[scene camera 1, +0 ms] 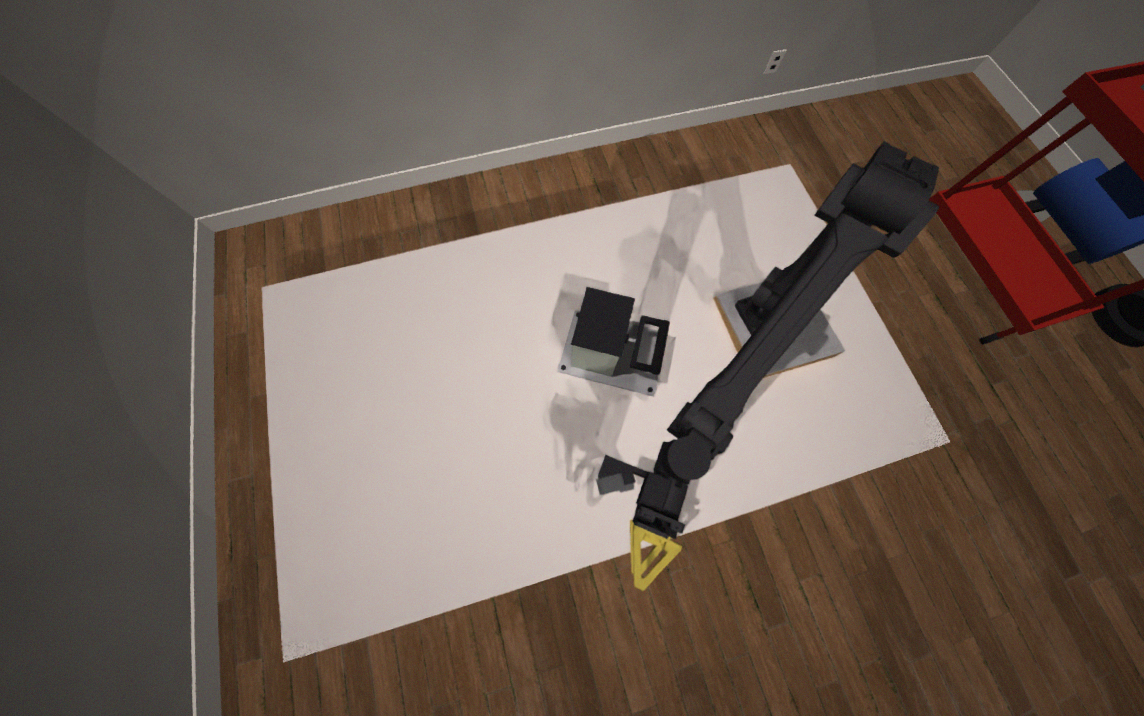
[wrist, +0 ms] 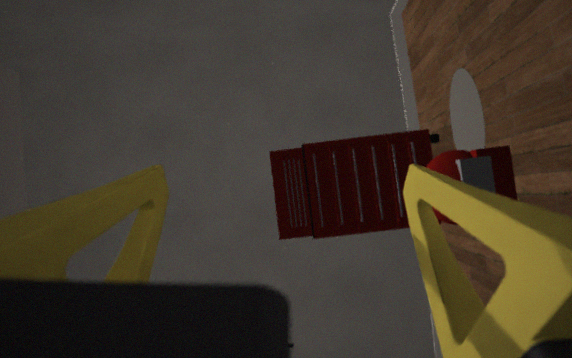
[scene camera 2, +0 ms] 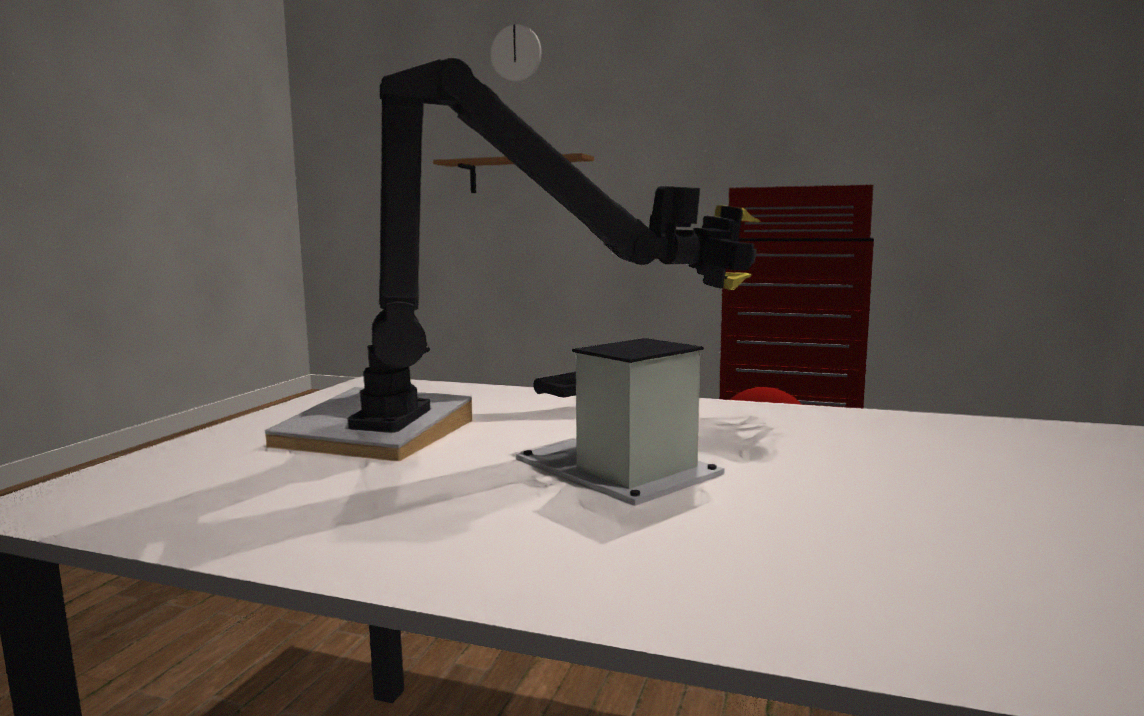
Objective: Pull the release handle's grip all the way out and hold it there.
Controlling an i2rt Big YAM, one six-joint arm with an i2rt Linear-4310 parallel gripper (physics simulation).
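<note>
The release handle's grip (scene camera 1: 661, 347) (scene camera 2: 555, 385), a black rectangular loop, sticks out from the side of a pale green box with a black top (scene camera 1: 603, 316) (scene camera 2: 663, 422), on the side facing the arm's base. The box stands upright on a grey plate (scene camera 1: 607, 382) (scene camera 2: 674, 483) with black bolts. In scene camera 2 the box hides part of the grip. My gripper (scene camera 1: 644, 580) (scene camera 2: 751, 248) (wrist: 285, 178) is open and empty, well above the table and beyond the box, near the table's edge. It points roughly level, away from the grip. The grip does not show in the wrist view.
The arm's base stands on a grey-topped wooden board (scene camera 1: 809, 358) (scene camera 2: 312, 419) on the white table (scene camera 1: 404, 422) (scene camera 2: 885, 523). A red tool cabinet (scene camera 2: 797, 299) (wrist: 357, 187) stands against the wall beyond the table. A red cart (scene camera 1: 1016, 257) stands at the right in scene camera 1.
</note>
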